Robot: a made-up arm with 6 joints. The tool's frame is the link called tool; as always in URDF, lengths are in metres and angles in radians.
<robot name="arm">
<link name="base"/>
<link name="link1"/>
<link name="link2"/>
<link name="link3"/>
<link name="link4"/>
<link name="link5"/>
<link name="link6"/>
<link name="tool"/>
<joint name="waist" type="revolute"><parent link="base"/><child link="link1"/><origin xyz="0.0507 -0.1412 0.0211" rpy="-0.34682 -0.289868 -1.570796"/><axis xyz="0 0 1"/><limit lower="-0.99" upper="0.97" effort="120" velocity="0.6"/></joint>
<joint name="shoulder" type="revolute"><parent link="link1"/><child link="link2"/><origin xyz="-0.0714 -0.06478 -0.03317" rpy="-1.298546 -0.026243 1.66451"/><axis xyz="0 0 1"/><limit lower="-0.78" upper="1.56" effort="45" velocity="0.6"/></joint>
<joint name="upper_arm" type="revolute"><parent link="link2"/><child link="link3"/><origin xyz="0.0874 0.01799 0.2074" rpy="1.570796 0 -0.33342"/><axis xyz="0 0 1"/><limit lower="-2.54" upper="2.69" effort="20" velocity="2.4"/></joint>
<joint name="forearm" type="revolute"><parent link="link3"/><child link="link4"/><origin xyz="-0.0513 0.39 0.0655" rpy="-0.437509 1.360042 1.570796"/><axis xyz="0 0 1"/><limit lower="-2.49" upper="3.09" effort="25" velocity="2"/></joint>
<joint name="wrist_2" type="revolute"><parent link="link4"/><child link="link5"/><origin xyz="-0.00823 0.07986 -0.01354" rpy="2.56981 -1.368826 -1.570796"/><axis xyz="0 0 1"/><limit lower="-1.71" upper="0.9" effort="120" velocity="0.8"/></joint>
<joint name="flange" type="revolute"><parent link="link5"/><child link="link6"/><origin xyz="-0.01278 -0.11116 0.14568" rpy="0.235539 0.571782 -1.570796"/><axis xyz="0 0 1"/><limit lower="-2.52" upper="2.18" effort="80" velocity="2.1"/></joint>
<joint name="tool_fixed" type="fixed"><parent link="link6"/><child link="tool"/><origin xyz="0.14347 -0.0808 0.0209" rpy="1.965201 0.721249 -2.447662"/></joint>
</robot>
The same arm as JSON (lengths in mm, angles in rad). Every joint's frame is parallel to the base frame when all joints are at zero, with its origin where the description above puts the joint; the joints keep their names.
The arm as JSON. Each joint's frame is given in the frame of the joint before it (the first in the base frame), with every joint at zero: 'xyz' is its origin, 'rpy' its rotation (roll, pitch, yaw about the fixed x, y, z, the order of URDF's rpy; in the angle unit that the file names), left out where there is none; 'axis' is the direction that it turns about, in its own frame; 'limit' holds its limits. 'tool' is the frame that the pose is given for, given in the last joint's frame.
{"units": {"length": "mm", "angle": "rad"}, "joints": [
  {"name": "waist", "type": "revolute", "origin": {"xyz": [50.7, -141.2, 21.1]}, "axis": [0.339909, 0.268807, 0.901224], "limit": {"lower": -0.99, "upper": 0.97}},
  {"name": "shoulder", "type": "revolute", "origin": {"xyz": [-72.2, 65.8, -29.2]}, "axis": [0.0, 1.0, 0.0], "limit": {"lower": -0.78, "upper": 1.56}},
  {"name": "upper_arm", "type": "revolute", "origin": {"xyz": [76.7, 207.4, -45.6]}, "axis": [0.0, 0.0, 1.0], "limit": {"lower": -2.54, "upper": 2.69}},
  {"name": "forearm", "type": "revolute", "origin": {"xyz": [-51.3, 390.0, 65.5]}, "axis": [-0.423684, 0.885767, 0.189493], "limit": {"lower": -2.49, "upper": 3.09}},
  {"name": "wrist_2", "type": "revolute", "origin": {"xyz": [-66.6, -46.8, -1.6]}, "axis": [0.817718, 0.078702, 0.570213], "limit": {"lower": -1.71, "upper": 0.9}},
  {"name": "flange", "type": "revolute", "origin": {"xyz": [180.6, 32.6, -8.0]}, "axis": [1.0, 0.0, 0.0], "limit": {"lower": -2.52, "upper": 2.18}}
], "tool": {"origin": {"xyz": [20.9, -49.0, -157.2], "rpy": [0.8731, -0.4826, -2.412]}}}

